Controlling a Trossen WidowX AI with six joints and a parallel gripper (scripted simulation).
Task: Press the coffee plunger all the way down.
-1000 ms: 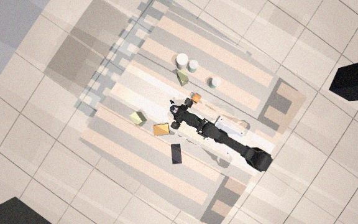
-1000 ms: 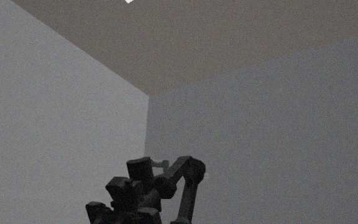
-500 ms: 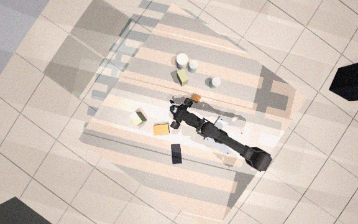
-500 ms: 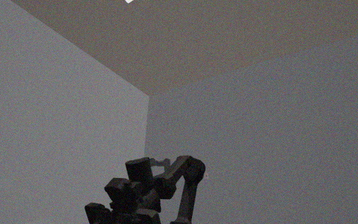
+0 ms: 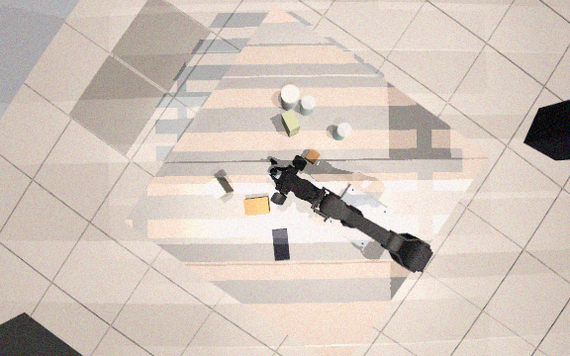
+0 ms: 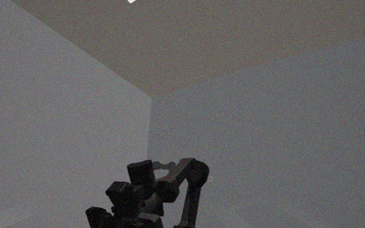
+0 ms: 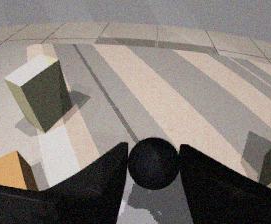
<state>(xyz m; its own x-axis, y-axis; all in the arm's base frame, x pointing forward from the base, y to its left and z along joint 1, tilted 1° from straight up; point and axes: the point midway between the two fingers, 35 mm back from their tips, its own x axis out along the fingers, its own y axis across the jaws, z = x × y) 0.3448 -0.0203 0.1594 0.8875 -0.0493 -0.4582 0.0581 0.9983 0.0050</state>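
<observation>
Now: gripper tip 1 cm past the coffee press, 1 cm to the left of it and 8 cm above it. The rest, counted from my gripper tip: dark flat slab (18 cm behind, 30 cm to the left, 16 cm below).
</observation>
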